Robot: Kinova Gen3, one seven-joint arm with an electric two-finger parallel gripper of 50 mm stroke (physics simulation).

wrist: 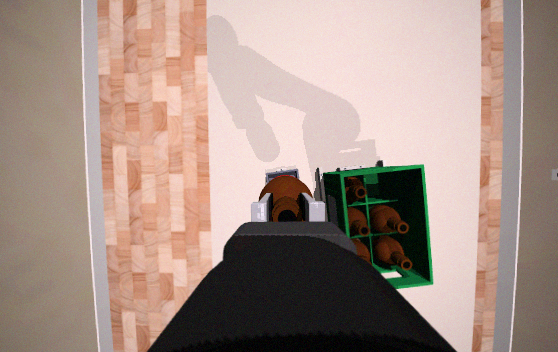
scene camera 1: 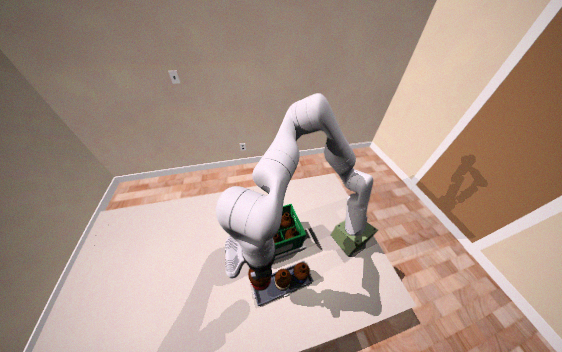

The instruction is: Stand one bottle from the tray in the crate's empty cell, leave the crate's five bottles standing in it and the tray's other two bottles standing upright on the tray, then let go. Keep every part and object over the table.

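Frame: origin at the arm's base, x ahead, y up, z right, level; centimetres.
Where they show: gripper, between the fingertips: [wrist: 286, 202]; arm's base, origin of its link: [scene camera 1: 354, 229].
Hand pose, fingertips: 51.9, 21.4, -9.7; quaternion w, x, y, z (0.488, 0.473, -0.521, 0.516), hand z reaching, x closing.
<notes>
Things, the pixels of their top centre, and the offset from my fingertips, as dx, dy, dz. "pt": a spot on its surface instead. Level surfaces: height alone.
- brown bottle, centre of its top: [wrist: 287, 219] [scene camera 1: 257, 267] -0.8, +3.6, +0.0
- dark tray, centre of its top: [wrist: 287, 214] [scene camera 1: 282, 281] -10.2, -32.4, +0.5
- right end, a spot on its surface: [scene camera 1: 301, 271] pt -18.1, -21.2, -0.3
- green crate, centre of its top: [wrist: 388, 230] [scene camera 1: 272, 226] -11.7, -17.5, +22.2
- grey upright strip, a spot on its surface: [wrist: 320, 186] pt -2.4, -32.7, +11.5
- pale table top, height of its surface: dy -35.0
My gripper [scene camera 1: 260, 272] [wrist: 286, 202] is shut on the neck of a brown bottle [scene camera 1: 259, 281] [wrist: 286, 192], which hangs upright above the left end of the dark tray [scene camera 1: 267, 296] [wrist: 282, 172]. Two other brown bottles, one in the middle [scene camera 1: 283, 279] and one at the right end [scene camera 1: 301, 271], stand upright on the tray. The green crate [scene camera 1: 302, 233] [wrist: 427, 225] stands behind the tray, partly hidden by the arm. In the wrist view it lies to the right and holds five bottles; its upper right cell [wrist: 395, 185] is empty.
The arm's green base [scene camera 1: 353, 237] stands right of the crate. A thin dark bar [scene camera 1: 314, 238] lies beside the crate, and a grey upright strip [wrist: 320, 186] stands between the held bottle and the crate. The pale table top [scene camera 1: 125, 270] [wrist: 410, 75] carries the arm's shadows.
</notes>
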